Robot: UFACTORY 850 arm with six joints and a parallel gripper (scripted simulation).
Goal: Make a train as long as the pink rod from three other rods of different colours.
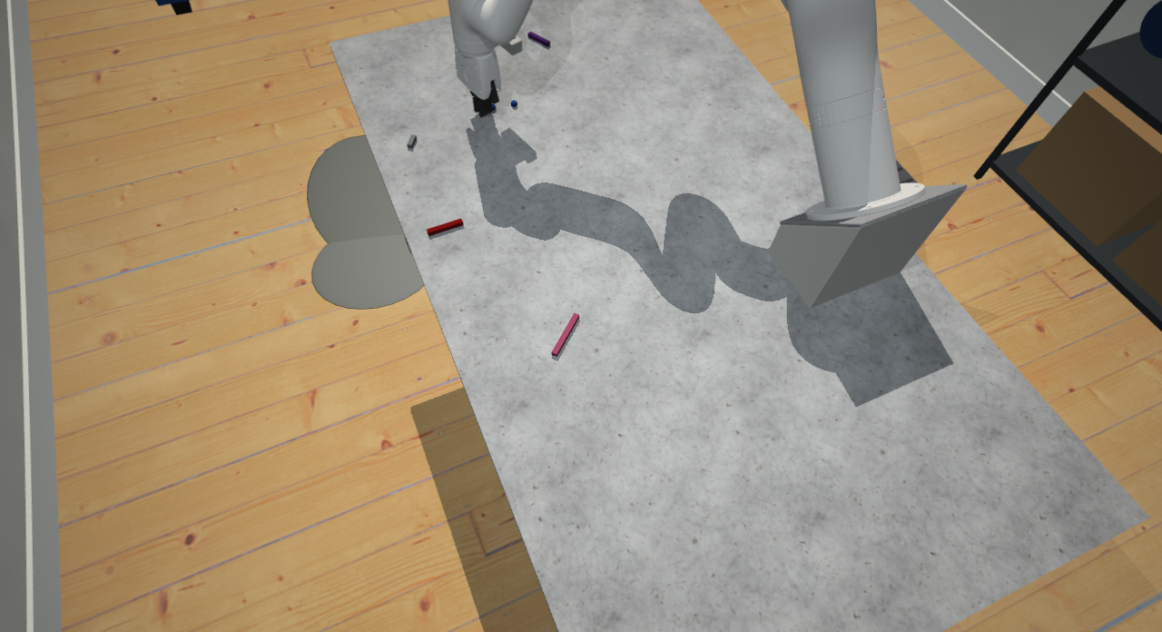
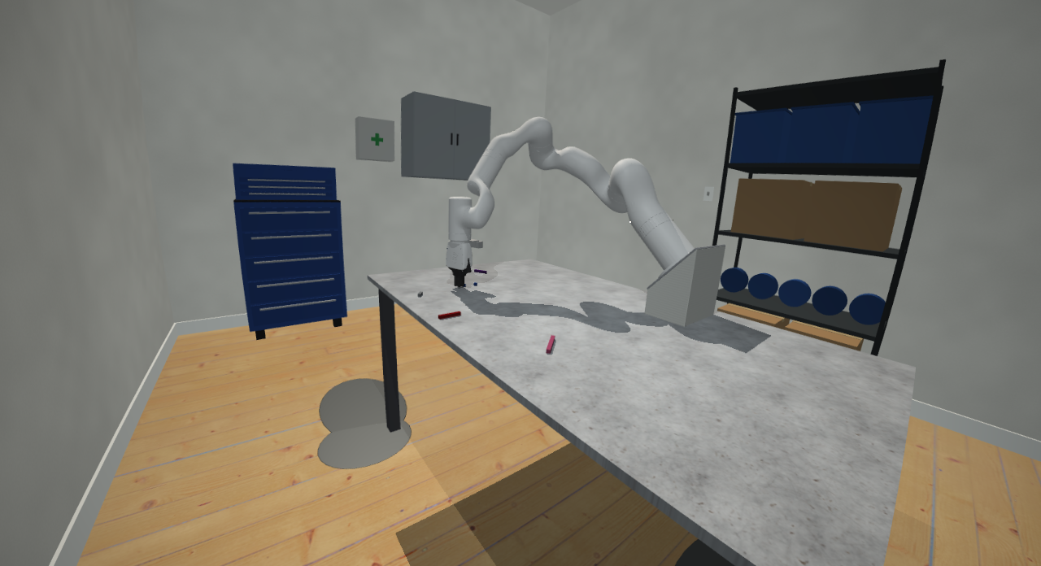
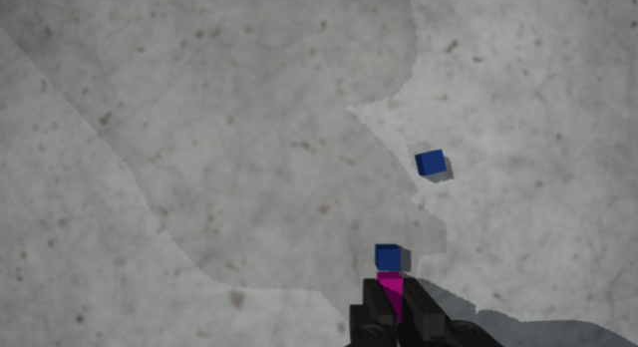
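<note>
My gripper is now 10 mm past the magenta rod and 20 mm above it. Also, from my hand: grey rod 170 mm ahead, 10 mm to the left, 20 mm below; red rod 210 mm ahead, 250 mm to the left, 20 mm below; purple rod 230 mm behind, 160 mm to the right, 20 mm below.
</note>
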